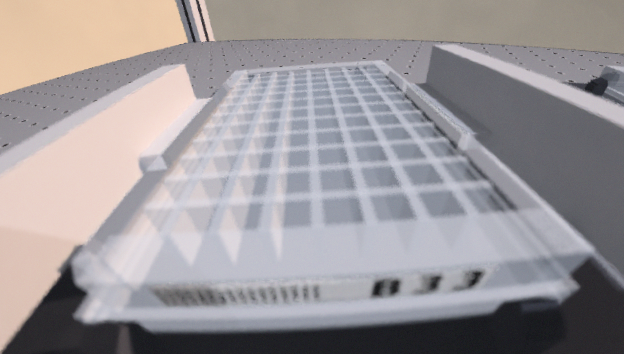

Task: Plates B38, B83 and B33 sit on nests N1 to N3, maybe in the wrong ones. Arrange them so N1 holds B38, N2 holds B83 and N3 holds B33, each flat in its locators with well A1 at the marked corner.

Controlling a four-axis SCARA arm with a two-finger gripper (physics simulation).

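Places are measured from the arm's base along level axes (x right, y ahead, z up), in metres.
Pixels of known places: gripper, fingertip midpoint: (309,77).
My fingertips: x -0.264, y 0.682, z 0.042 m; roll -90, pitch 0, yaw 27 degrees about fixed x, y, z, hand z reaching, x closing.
Note:
For each thing: its middle in the pictures, then the offset to it from my fingertips. "spot": a spot on its surface instead. Level surfaces: height alone.
- Plate B33 at the middle of its body: (312,124) dy -0.021, dx +0.010, dz -0.010 m
- perforated grey table at its surface level: dz -0.029 m
- clear object at a spot on its surface: (614,82) spot: dy +0.073, dx +0.134, dz -0.009 m
- small dark piece at a spot on its surface: (596,86) spot: dy +0.070, dx +0.127, dz -0.011 m
- pale upright post at a spot on its surface: (197,22) spot: dy +0.327, dx -0.421, dz +0.007 m
Plate B33 (320,245) is a clear plate with a grid of square wells. Its near edge carries a barcode and the label B33. My gripper (309,77) is shut on it, with a pale finger along the left long side and a grey finger along the right. Dark nest parts (320,342) show below the plate's near edge, with a dark locator close to its near right corner. The plate looks level. The A1 mark and the nest number do not show, and I cannot tell whether the plate touches the nest floor. B38 and B83 cannot be identified here.
A perforated grey table (125,75) stretches behind the plate. At the far right edge, part of a clear object (614,82) shows with a small dark piece (596,86) beside it. A pale upright post (197,22) stands beyond the table's back left edge.

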